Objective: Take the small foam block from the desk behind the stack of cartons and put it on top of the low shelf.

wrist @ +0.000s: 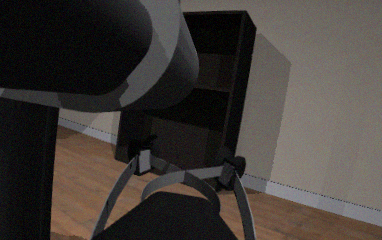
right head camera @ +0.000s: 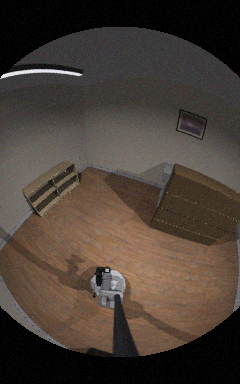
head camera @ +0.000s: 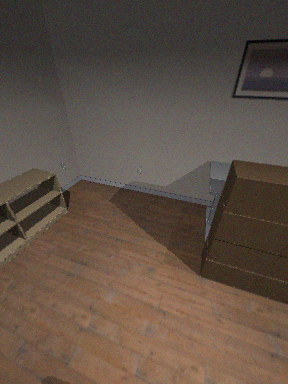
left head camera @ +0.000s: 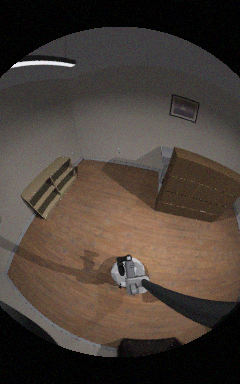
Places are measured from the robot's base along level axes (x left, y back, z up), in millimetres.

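Pixels of known places: gripper, fingertip midpoint: (wrist: 187, 153) (left head camera: 124, 287).
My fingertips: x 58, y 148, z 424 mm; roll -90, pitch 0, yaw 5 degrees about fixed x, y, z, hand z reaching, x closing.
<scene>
Behind a point stands the place of what it marks.
The stack of brown cartons (head camera: 250, 200) @(z 910, x -724, y -891 mm) (left head camera: 195, 182) @(z 778, x -957, y -792 mm) (right head camera: 195, 205) @(z 753, x -995, y -768 mm) stands at the right in the head views. Part of a pale desk (head camera: 219, 170) @(z 693, x -967, y -1741 mm) (left head camera: 165, 153) @(z 692, x -915, y -1654 mm) (right head camera: 168, 172) @(z 692, x -893, y -1564 mm) shows behind the stack's left end; the rest is hidden. The foam block does not show in these views. The low shelf (head camera: 25, 183) @(z 582, x 1186, y -1735 mm) (left head camera: 46, 175) @(z 582, x 1278, y -1424 mm) (right head camera: 48, 177) @(z 582, x 1265, y -1388 mm), light wood with open compartments, stands at the left. My gripper (wrist: 187, 153) @(z 424, x 58, y 148 mm) is open in the wrist view, its fingertips apart with no object between them, away from the cartons and the shelf.
A dark bookcase (wrist: 242, 75) @(z 685, x 212, y 1316 mm) stands against the wall in the wrist view. My round base (left head camera: 138, 267) @(z 186, x -132, y -40 mm) (right head camera: 118, 280) @(z 186, x -120, y -56 mm) stands on the wood floor (head camera: 125, 300) @(z -28, x 100, y -768 mm), in front of the cartons and shelf. A framed picture (head camera: 267, 72) @(z 1609, x -1262, y -1918 mm) hangs above the cartons.
</scene>
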